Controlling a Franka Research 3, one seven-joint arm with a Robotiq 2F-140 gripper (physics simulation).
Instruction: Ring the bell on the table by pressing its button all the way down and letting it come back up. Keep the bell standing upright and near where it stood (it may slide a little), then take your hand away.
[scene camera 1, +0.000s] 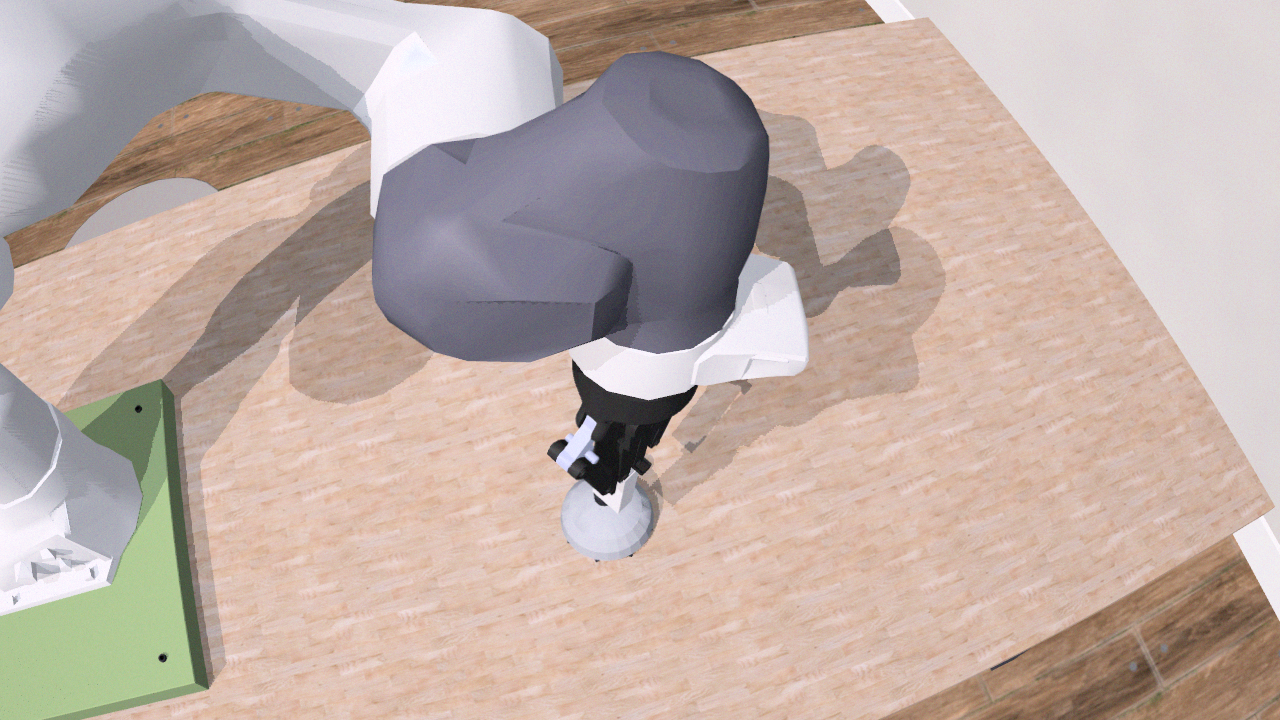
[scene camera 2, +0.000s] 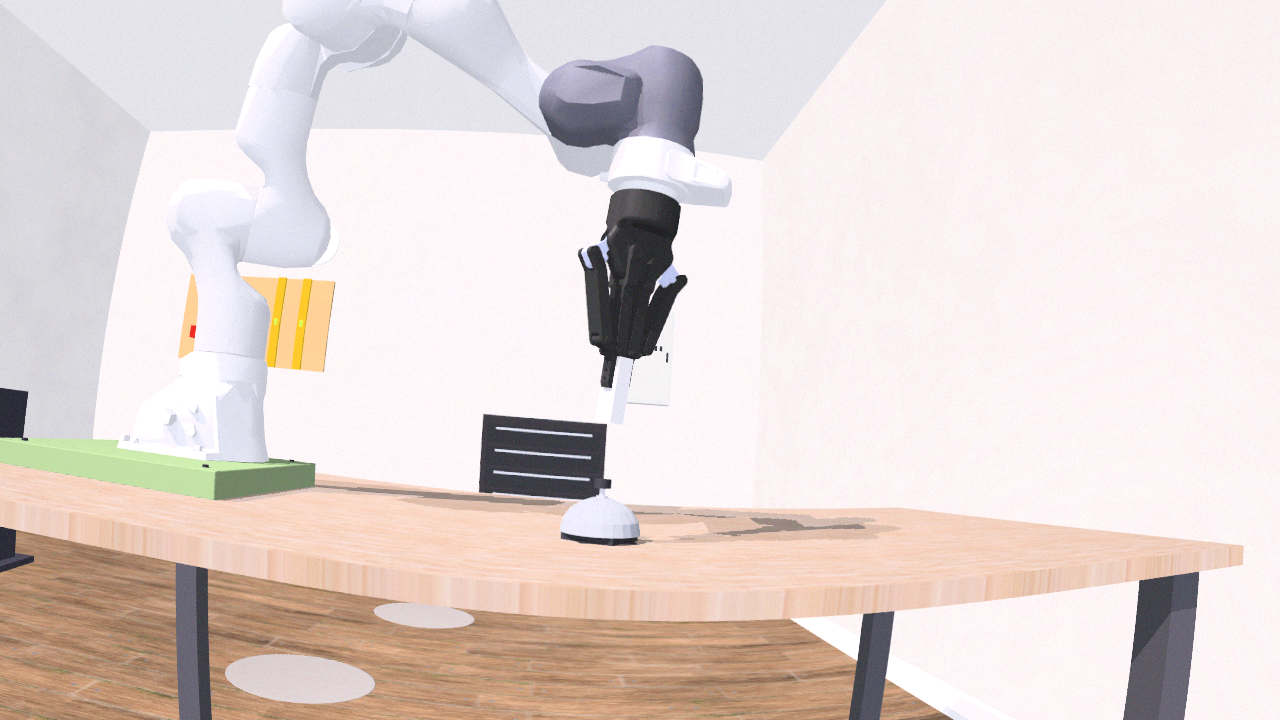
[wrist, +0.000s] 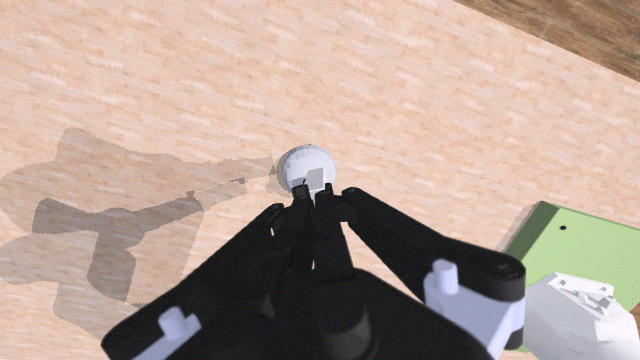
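The bell is a pale grey dome (scene camera 1: 607, 523) (scene camera 2: 599, 518) (wrist: 308, 162) on a dark base, upright on the table (scene camera 1: 805, 555) (scene camera 2: 895, 555) (wrist: 200, 75). Its small dark button (scene camera 2: 602, 483) stands up on top of the dome in the second scene view. My gripper (scene camera 2: 611, 407) is shut and empty, pointing down. Its tips hang above the button with a clear gap between them. In the first scene view the gripper covers part of the dome's top. In the wrist view the fingertips overlap the near edge of the dome, and the button is mostly hidden.
A green base plate (scene camera 1: 179, 617) (scene camera 2: 259, 480) (wrist: 580, 245) carries the arm's foot at the left of both scene views. A dark slatted panel (scene camera 2: 543, 463) stands behind the table. The arm's shadow falls on the table behind the bell.
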